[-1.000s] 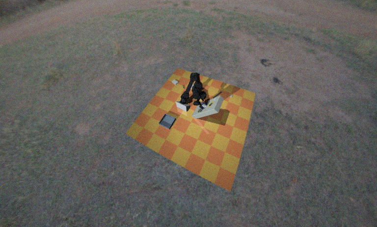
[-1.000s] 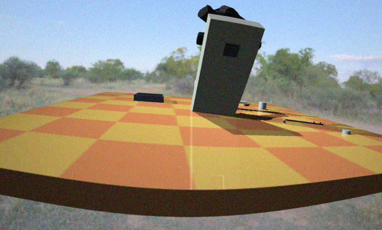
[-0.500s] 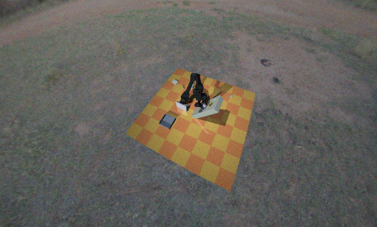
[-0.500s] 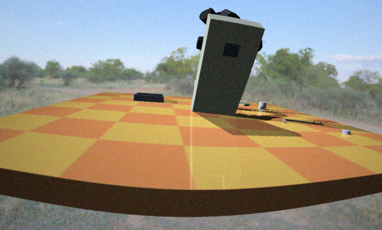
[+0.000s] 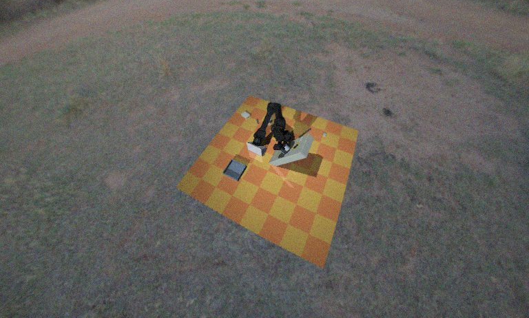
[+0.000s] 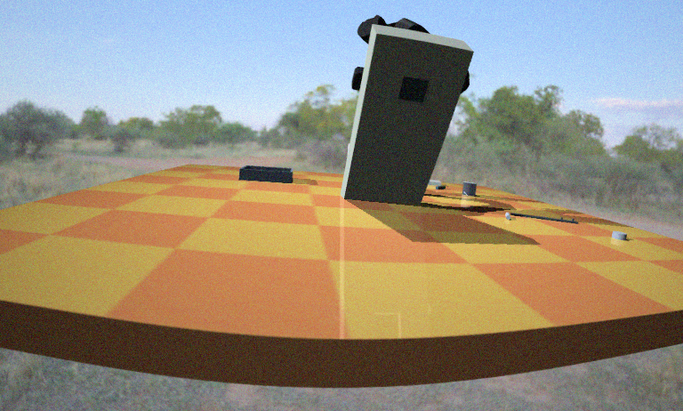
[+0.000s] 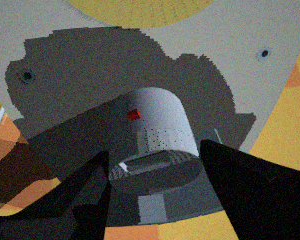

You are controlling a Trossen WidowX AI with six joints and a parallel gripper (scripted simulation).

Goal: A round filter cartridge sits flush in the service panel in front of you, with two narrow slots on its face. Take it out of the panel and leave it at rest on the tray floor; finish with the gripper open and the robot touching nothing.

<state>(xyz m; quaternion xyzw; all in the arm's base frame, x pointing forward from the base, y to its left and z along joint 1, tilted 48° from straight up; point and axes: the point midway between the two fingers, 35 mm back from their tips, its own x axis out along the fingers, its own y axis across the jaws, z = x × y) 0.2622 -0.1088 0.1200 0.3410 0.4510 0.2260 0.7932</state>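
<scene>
Right now my gripper tip is right at the round filter cartridge. From my gripper tip the other things lie so: pale box 610 mm behind, 300 mm to the left, 190 mm below; then grey service panel 40 mm ahead, 20 mm below; then tray 320 mm behind, 300 mm to the right, 190 mm below.
</scene>
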